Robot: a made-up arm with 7 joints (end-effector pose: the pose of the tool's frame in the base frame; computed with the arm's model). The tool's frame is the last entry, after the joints.
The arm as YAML. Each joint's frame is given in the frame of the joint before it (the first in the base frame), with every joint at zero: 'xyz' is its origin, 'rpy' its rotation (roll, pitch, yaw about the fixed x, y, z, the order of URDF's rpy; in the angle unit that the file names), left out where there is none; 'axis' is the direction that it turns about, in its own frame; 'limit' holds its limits. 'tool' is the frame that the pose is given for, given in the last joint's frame.
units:
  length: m
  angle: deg
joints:
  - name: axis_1
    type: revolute
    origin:
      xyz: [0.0, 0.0, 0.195]
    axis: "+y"
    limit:
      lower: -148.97
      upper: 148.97
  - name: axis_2
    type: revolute
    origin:
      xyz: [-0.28, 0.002, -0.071]
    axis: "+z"
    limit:
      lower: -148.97
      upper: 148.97
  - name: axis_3
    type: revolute
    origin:
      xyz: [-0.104, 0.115, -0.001]
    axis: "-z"
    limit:
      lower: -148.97
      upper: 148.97
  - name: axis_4
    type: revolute
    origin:
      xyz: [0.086, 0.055, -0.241]
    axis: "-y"
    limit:
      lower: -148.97
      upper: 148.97
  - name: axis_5
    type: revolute
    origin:
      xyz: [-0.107, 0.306, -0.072]
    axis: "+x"
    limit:
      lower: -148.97
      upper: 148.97
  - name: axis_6
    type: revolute
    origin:
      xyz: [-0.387, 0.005, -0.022]
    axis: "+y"
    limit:
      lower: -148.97
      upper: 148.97
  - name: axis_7
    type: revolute
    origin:
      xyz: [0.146, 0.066, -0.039]
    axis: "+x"
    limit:
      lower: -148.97
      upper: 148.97
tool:
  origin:
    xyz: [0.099, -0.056, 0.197]
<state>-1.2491 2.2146 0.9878 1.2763 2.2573 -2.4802 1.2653</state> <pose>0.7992 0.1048 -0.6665 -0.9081 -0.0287 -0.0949 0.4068</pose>
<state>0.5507 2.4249 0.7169 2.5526 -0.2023 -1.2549 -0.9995</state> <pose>-1.1788 0.2119 0.0833 0.4749 -0.3960 -0.7321 0.2857</pose>
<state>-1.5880 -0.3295 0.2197 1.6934 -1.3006 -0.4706 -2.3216</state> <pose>0.4832 0.2598 0.4412 -0.1211 -0.4900 0.8337 0.2241</pose>
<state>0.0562 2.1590 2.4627 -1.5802 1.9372 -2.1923 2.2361</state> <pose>-0.4056 -0.0109 0.3774 0.2444 -0.8143 -0.2645 0.4553</pose>
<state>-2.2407 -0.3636 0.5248 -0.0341 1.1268 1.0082 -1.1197</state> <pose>0.1825 0.6856 0.3664 0.0295 -0.7911 0.1032 0.6022</pose>
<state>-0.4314 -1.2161 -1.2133 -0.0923 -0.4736 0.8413 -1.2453</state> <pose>-0.1309 0.6445 -0.5304 -0.7067 0.2732 0.0341 0.6517</pose>
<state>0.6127 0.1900 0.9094 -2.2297 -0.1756 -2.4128 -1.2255</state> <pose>0.4735 0.2195 0.2104 -0.5926 0.3144 -0.1248 0.7310</pose>
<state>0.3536 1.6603 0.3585 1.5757 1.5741 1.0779 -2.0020</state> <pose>-1.2219 -0.0541 -0.1578 0.1083 -0.7673 0.4778 0.4137</pose>
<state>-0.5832 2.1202 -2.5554 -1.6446 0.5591 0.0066 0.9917</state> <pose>-0.0253 -0.1215 0.1129 -0.8812 -0.0309 0.4711 0.0262</pose>
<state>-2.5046 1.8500 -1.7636 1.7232 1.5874 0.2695 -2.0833</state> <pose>0.4175 -0.5676 0.6588 0.3276 -0.0174 -0.9410 0.0835</pose>
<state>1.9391 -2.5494 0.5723 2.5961 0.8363 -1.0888 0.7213</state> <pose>-0.2996 -0.1682 0.9425 -0.1294 0.3560 0.7889 0.4840</pose>
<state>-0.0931 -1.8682 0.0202 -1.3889 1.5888 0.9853 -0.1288</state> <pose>0.3341 -0.1038 0.1262 0.9451 -0.1701 -0.2639 0.0903</pose>
